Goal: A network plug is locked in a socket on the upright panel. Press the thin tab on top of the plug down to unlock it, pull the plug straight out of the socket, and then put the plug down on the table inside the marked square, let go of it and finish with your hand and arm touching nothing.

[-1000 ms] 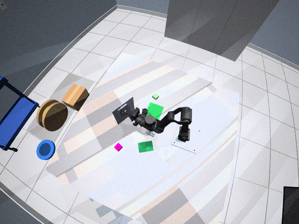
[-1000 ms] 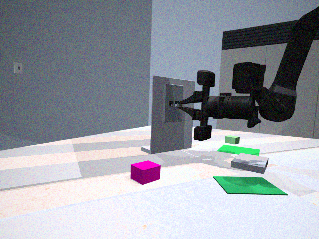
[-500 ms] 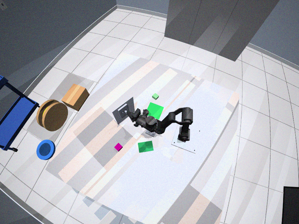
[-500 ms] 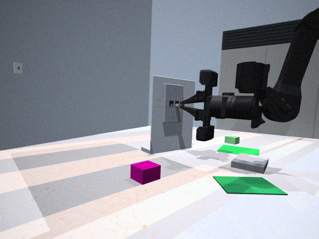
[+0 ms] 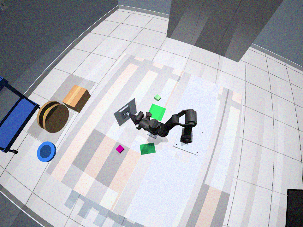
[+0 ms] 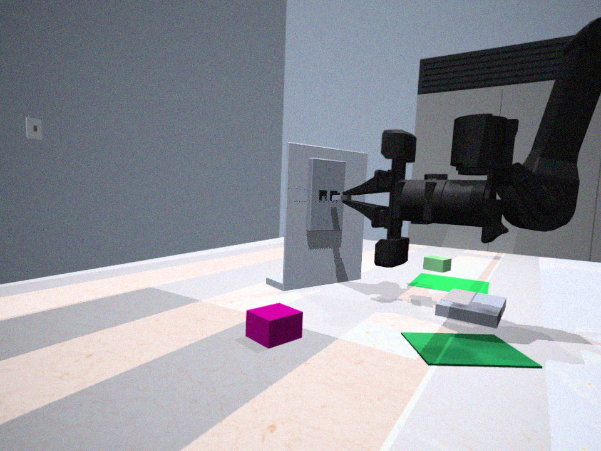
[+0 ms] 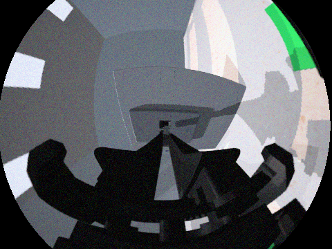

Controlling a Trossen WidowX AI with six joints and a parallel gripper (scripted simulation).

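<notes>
My gripper tip is 50 mm above the grey upright panel, 40 mm short of it and 10 mm to the left of it. Round my gripper tip: magenta cube 220 mm to the left, 130 mm below, 20 mm behind; network plug 10 mm ahead; grey slab 190 mm behind, 140 mm below, 20 mm to the right.
</notes>
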